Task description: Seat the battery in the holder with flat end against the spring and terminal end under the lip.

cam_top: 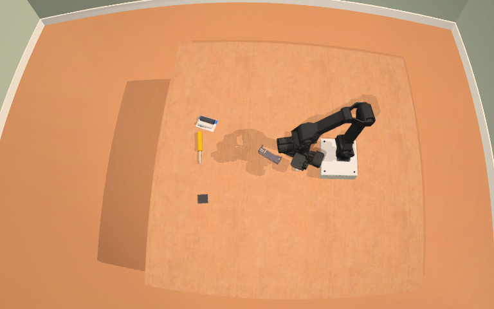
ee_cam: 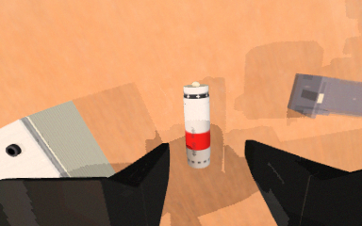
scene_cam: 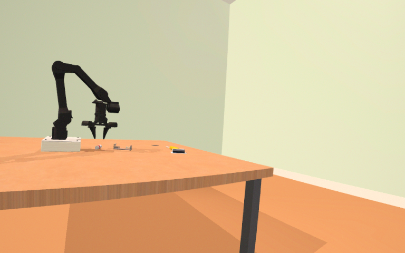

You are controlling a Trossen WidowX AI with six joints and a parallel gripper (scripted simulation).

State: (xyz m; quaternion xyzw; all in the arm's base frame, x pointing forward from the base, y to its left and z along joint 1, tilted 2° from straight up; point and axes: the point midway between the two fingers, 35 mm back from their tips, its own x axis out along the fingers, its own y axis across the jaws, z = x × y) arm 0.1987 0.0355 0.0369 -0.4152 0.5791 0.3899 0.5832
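The battery is 50 mm below my gripper tip. Also, from my gripper tip: yellow screwdriver 440 mm ahead, 40 mm to the right, 40 mm below.
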